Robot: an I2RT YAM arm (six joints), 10 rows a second.
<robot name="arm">
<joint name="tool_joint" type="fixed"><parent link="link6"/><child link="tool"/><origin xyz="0 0 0" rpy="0 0 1.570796"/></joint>
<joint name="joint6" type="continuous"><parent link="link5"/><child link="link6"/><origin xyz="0.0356 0 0.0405" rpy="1.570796 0 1.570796"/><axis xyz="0 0 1"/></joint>
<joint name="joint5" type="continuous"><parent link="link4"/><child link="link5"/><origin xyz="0.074 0.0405 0.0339" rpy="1.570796 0 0"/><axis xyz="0 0 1"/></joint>
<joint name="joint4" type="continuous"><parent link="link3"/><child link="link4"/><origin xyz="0.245 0.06 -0.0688" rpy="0 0 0"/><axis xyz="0 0 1"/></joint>
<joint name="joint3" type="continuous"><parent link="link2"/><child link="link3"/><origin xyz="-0.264 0 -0.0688" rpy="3.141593 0 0"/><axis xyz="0 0 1"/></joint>
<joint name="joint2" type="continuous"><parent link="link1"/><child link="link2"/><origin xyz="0.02 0.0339 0.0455" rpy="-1.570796 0 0"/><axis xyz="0 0 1"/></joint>
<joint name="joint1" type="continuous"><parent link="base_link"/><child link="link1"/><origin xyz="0 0 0.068" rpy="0 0 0"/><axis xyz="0 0 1"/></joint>
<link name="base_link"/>
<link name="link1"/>
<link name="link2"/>
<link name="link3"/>
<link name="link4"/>
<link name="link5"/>
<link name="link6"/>
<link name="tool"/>
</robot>
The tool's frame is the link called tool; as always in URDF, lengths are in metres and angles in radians. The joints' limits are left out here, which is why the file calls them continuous.
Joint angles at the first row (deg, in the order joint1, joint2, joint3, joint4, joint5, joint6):
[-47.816 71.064 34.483 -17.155 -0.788 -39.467]
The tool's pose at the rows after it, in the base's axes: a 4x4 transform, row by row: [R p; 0 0 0 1], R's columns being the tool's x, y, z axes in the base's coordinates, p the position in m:
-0.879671, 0.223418, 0.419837, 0.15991; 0.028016, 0.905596, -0.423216, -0.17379; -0.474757, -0.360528, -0.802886, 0.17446; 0, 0, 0, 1
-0.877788, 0.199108, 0.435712, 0.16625; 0.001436, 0.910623, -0.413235, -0.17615; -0.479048, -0.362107, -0.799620, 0.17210; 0, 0, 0, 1
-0.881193, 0.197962, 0.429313, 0.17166; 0.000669, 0.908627, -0.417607, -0.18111; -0.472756, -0.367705, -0.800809, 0.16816; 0, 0, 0, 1
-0.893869, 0.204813, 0.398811, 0.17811; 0.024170, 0.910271, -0.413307, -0.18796; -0.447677, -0.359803, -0.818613, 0.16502; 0, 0, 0, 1
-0.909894, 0.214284, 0.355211, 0.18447; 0.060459, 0.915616, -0.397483, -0.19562; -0.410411, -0.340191, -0.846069, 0.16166; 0, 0, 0, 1
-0.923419, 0.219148, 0.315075, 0.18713; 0.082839, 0.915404, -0.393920, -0.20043; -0.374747, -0.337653, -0.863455, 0.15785; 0, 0, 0, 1
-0.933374, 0.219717, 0.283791, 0.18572; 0.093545, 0.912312, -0.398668, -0.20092; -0.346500, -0.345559, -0.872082, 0.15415; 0, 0, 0, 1
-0.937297, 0.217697, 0.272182, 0.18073; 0.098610, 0.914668, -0.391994, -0.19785; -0.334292, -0.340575, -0.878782, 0.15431; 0, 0, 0, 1
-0.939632, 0.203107, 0.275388, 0.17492; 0.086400, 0.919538, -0.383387, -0.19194; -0.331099, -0.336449, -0.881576, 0.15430; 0, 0, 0, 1
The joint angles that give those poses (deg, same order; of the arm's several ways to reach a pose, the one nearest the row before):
[-47.594 72.478 34.672 -15.624 -1.409 -39.112]
[-46.963 74.278 35.205 -14.071 -2.089 -39.869]
[-46.752 76.676 35.933 -12.492 -1.523 -39.913]
[-46.586 79.830 38.020 -13.137 -0.323 -39.250]
[-46.564 83.327 40.819 -15.289 0.880 -38.259]
[-46.659 85.548 42.299 -16.541 2.362 -37.970]
[-46.756 86.193 42.189 -16.925 3.807 -38.111]
[-47.074 85.100 41.433 -18.072 3.880 -38.359]
[-47.197 83.254 39.881 -18.644 3.351 -39.181]

